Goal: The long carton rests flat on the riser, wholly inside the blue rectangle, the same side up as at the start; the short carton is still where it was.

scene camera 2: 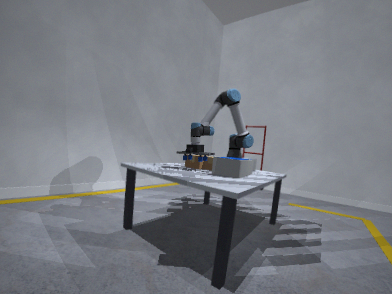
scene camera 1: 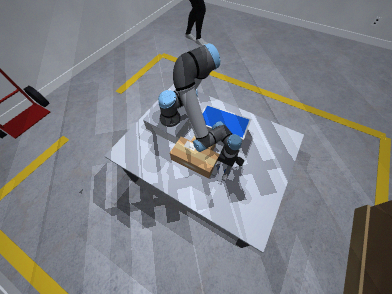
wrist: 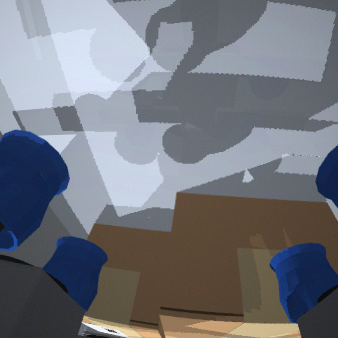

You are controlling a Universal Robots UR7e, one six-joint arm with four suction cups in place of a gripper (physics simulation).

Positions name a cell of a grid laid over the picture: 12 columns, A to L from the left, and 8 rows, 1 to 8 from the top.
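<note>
My suction head (wrist: B5) holds nothing, and its cup is 21 cm from the middle of a short carton (wrist: E7), level with it. There's a long carton (scene camera 1: F5) that rests on the table, and you'd see it in the wrist view too (wrist: H7). A grey riser (scene camera 2: H5) rests on the table as well.
</note>
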